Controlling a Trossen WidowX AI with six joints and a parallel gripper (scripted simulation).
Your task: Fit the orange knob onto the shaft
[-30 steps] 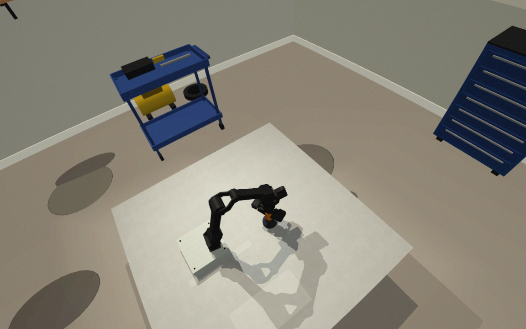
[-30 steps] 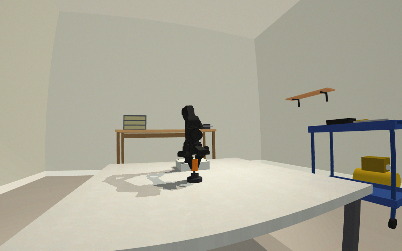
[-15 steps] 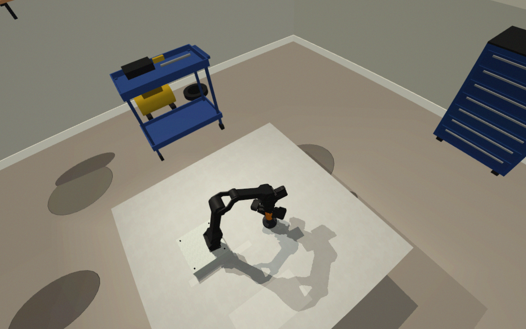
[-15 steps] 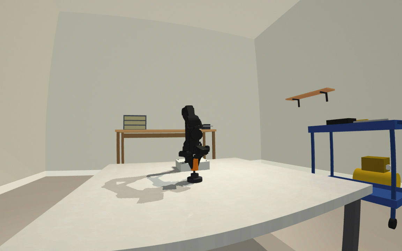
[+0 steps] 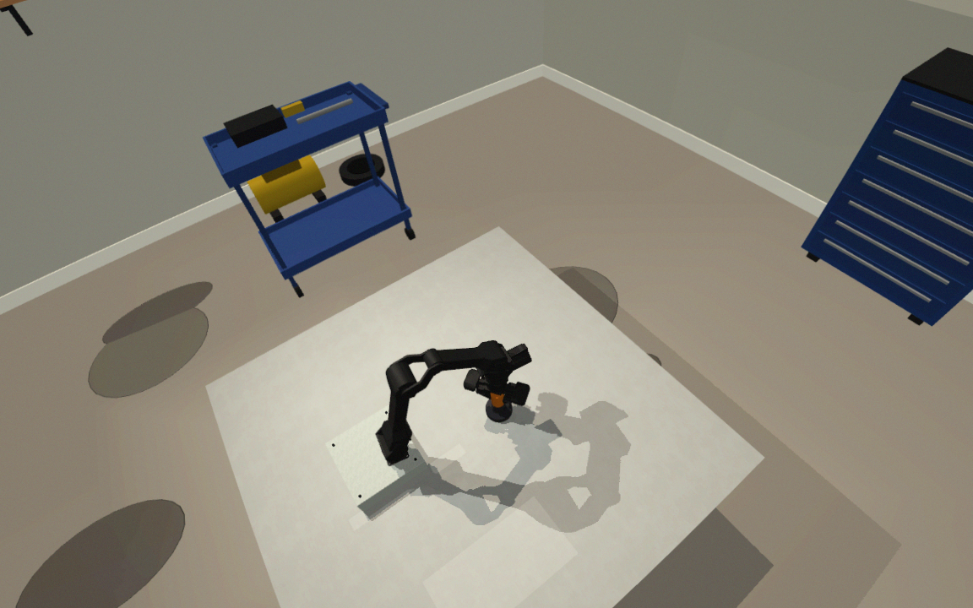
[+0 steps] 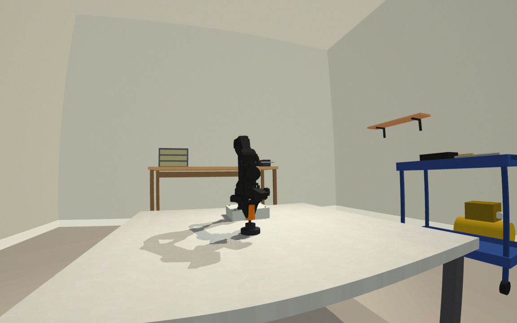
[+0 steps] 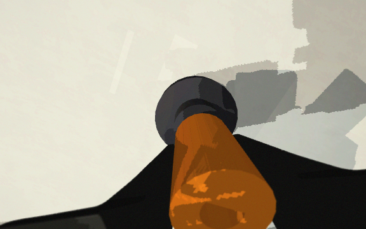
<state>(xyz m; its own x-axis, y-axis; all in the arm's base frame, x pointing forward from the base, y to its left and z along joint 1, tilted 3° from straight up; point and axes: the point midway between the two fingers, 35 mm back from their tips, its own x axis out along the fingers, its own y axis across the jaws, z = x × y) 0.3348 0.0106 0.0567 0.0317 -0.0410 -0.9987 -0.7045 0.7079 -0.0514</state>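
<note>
The orange knob is 20 mm above my gripper tip. From my gripper tip the other things lie so: dark round pedestal 40 mm below.
</note>
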